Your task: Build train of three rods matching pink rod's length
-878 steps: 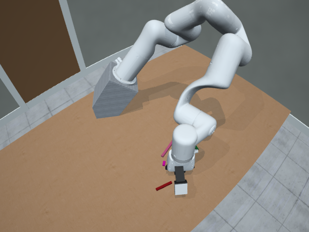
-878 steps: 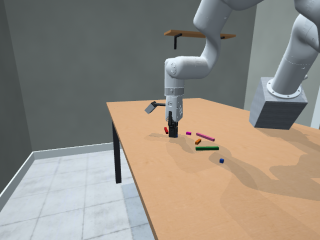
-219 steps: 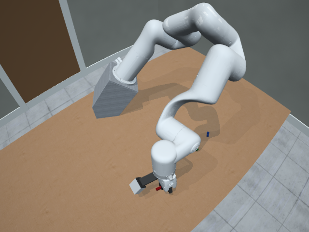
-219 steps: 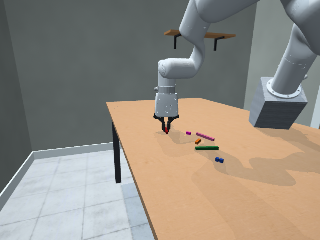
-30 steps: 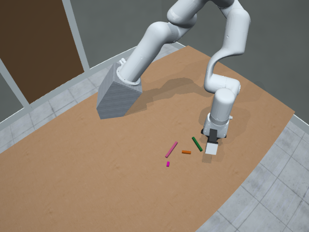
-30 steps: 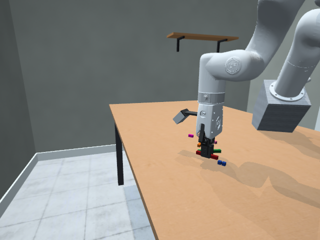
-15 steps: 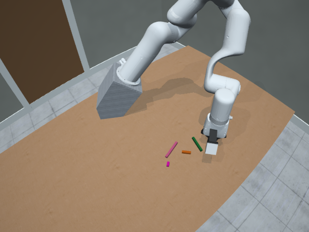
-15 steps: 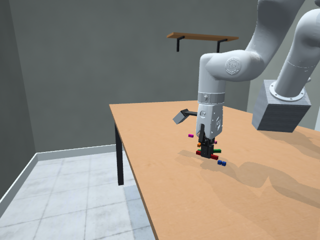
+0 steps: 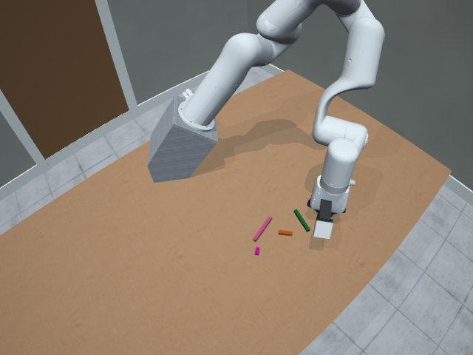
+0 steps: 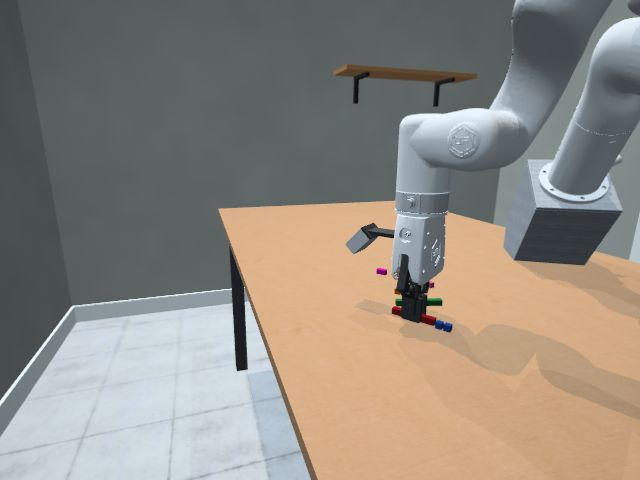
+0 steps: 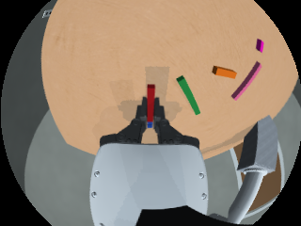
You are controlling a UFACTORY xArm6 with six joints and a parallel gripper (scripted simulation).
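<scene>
Right now my hand is 20 mm above the red rod. Also, from my hand: pink rod (90 mm behind, 160 mm to the right, 20 mm below); then green rod (40 mm behind, 50 mm to the right, 20 mm below); then orange rod (40 mm behind, 120 mm to the right, 20 mm below).
</scene>
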